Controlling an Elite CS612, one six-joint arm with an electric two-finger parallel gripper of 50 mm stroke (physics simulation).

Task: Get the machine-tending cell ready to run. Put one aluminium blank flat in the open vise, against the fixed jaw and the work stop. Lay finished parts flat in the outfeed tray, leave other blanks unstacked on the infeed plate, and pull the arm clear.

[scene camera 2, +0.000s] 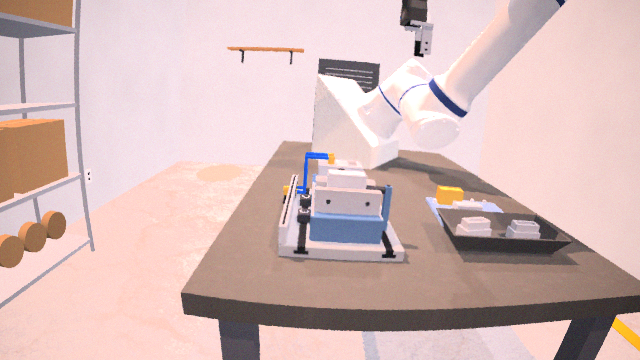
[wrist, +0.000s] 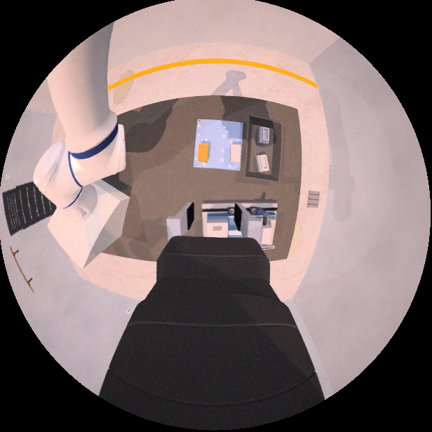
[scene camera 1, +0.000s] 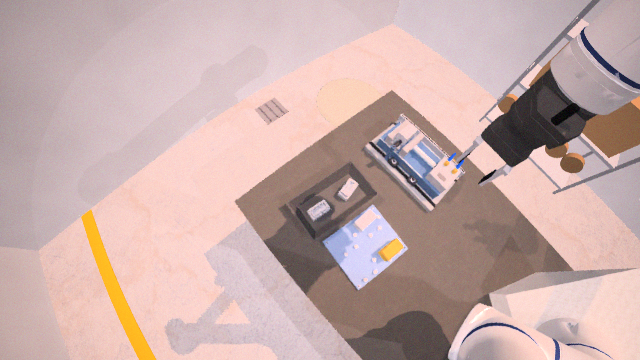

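Where they show: gripper, fingertip midpoint: (scene camera 2: 421, 55) (scene camera 1: 471, 170); arm's base at its link origin: (scene camera 2: 371, 118).
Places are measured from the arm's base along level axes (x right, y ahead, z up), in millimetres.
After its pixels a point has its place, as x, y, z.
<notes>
My gripper (scene camera 1: 473, 170) {-61, 560, 188} (scene camera 2: 421, 49) {-61, 560, 188} (wrist: 213, 211) is open and empty, high above the table and apart from the vise. The blue and pale vise (scene camera 1: 415, 162) {55, 668, -91} (scene camera 2: 345, 227) {71, 808, -105} (wrist: 210, 233) has a pale piece between its jaws; camera 2 shows a pale block above the end jaw. I cannot tell its exact seating. The dark tray (scene camera 1: 306, 222) {-325, 717, -127} (scene camera 2: 505, 245) {-209, 786, -126} (wrist: 263, 176) holds two pocketed parts, one (scene camera 1: 318, 210) {-278, 725, -118} (scene camera 2: 523, 229) {-266, 739, -112} (wrist: 265, 135) and another (scene camera 1: 348, 189) {-168, 726, -117} (scene camera 2: 475, 226) {-161, 743, -111} (wrist: 262, 163), apart and flat. A pale blank (scene camera 1: 366, 219) {-185, 623, -106} (scene camera 2: 467, 205) {-181, 632, -107} (wrist: 235, 153) lies on the light-blue plate (scene camera 1: 350, 260) {-285, 557, -142} (wrist: 215, 132).
A yellow block (scene camera 1: 391, 249) {-180, 514, -106} (scene camera 2: 449, 195) {-171, 528, -118} (wrist: 203, 152) sits on the pegged plate, apart from the blank. Blue fittings (scene camera 1: 452, 157) {139, 604, -41} (scene camera 2: 316, 155) {143, 575, -46} rise at the vise. The arm's white pedestal (scene camera 2: 345, 115) {97, 152, 14} stands on the table (scene camera 2: 350, 290) {57, 909, -150}. A shelf rack (scene camera 2: 78, 125) stands beside the table.
</notes>
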